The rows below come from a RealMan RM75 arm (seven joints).
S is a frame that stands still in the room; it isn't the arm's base.
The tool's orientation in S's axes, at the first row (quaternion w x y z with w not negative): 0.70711 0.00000 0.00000 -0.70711
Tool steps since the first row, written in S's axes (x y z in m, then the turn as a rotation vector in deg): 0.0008 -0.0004 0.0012 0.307 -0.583 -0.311; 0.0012 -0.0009 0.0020 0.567 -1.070 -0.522; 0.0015 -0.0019 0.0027 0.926 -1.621 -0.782; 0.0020 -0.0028 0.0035 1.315 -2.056 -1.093; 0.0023 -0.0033 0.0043 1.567 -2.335 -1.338; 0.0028 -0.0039 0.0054 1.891 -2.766 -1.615; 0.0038 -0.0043 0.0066 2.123 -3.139 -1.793; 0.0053 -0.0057 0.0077 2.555 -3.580 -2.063; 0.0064 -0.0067 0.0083 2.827 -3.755 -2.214; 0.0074 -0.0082 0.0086 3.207 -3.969 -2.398; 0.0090 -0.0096 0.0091 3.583 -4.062 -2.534; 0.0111 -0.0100 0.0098 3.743 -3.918 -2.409
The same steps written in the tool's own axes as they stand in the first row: 0.0004 0.0008 0.0012 0.583 0.307 -0.311; 0.0009 0.0012 0.0020 1.070 0.567 -0.522; 0.0019 0.0015 0.0027 1.621 0.926 -0.782; 0.0028 0.0020 0.0035 2.056 1.315 -1.093; 0.0033 0.0023 0.0043 2.335 1.567 -1.338; 0.0039 0.0028 0.0054 2.766 1.891 -1.615; 0.0043 0.0038 0.0066 3.139 2.123 -1.793; 0.0057 0.0053 0.0077 3.580 2.555 -2.063; 0.0067 0.0064 0.0083 3.755 2.827 -2.214; 0.0082 0.0074 0.0086 3.969 3.207 -2.398; 0.0096 0.0090 0.0091 4.062 3.583 -2.534; 0.0100 0.0111 0.0098 3.918 3.743 -2.409
